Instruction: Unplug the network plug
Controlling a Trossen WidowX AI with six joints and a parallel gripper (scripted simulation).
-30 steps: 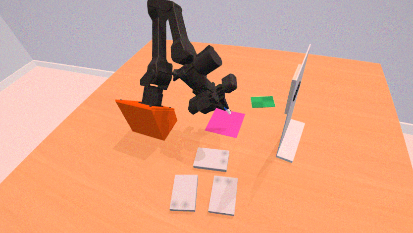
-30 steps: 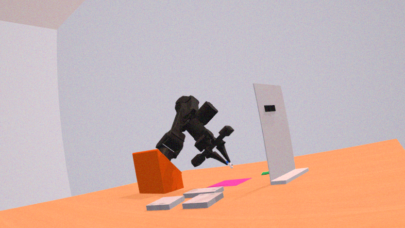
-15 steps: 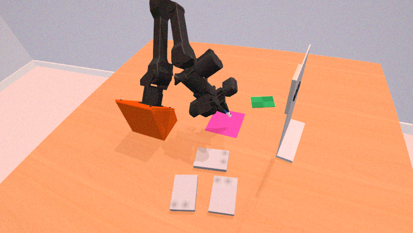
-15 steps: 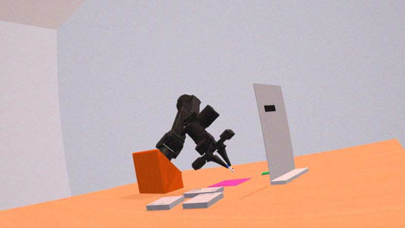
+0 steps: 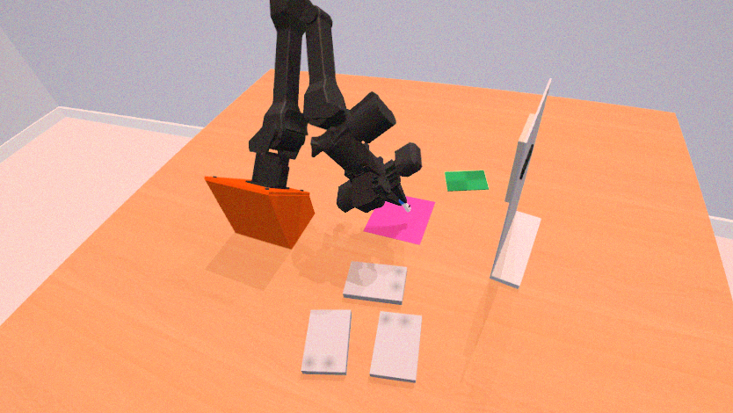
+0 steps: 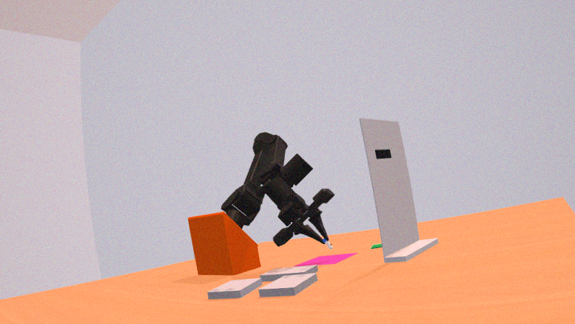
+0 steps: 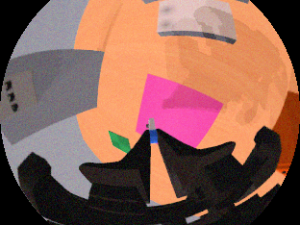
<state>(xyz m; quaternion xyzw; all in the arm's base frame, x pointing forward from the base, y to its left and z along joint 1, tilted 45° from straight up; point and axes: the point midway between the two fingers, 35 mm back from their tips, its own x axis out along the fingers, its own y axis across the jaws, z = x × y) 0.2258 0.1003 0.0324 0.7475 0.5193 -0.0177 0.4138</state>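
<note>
The magenta square lies 40 mm below my gripper tip and 10 mm behind it. The rest, counted from my gripper tip: upright white panel (210 mm ahead, 90 mm above, 10 mm to the right); then network plug (right at my gripper tip).
</note>
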